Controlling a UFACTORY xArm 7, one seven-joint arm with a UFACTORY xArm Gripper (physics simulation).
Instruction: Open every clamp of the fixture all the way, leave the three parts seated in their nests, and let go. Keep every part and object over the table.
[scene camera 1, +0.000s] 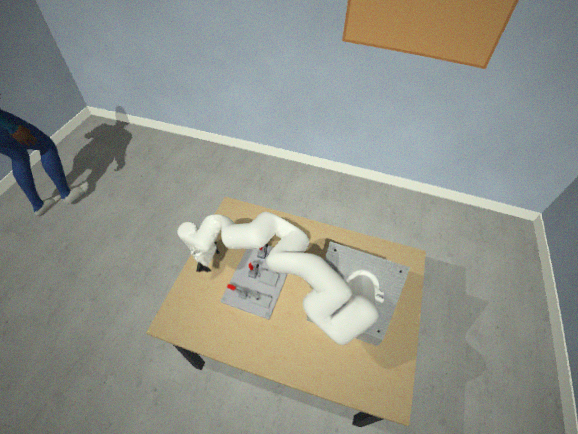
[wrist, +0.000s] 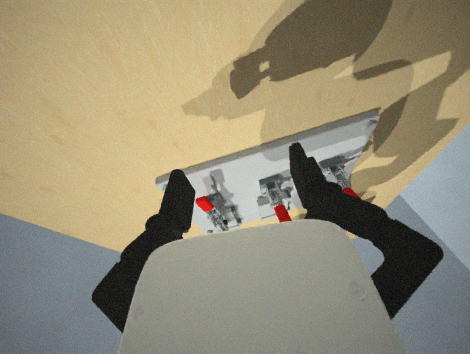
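The grey fixture plate (scene camera 1: 232, 299) (wrist: 240, 162) lies on the table and carries three red-handled clamps. The near clamp's handle (scene camera 1: 231, 287) (wrist: 204, 203) lies low, pointing outward, with its arm toward the part side. The middle handle (scene camera 1: 251, 267) (wrist: 282, 213) and far handle (scene camera 1: 261, 248) (wrist: 350, 192) stand raised; their exact angles are unclear. Pale flat parts show at the near nest (scene camera 1: 262, 300) and middle nest (scene camera 1: 269, 277). The arm hides the far nest in the scene view. My gripper (scene camera 1: 210, 259) (wrist: 237, 169) is open and empty, above the table beside the plate's handle side.
The robot's arm (scene camera 1: 250, 235) arches over the far end of the fixture. A grey ribbed base plate (scene camera 1: 395, 300) lies at the table's right. The wooden table's (scene camera 1: 210, 340) left edge is near the gripper. A person (scene camera 1: 22, 170) stands on the floor at far left.
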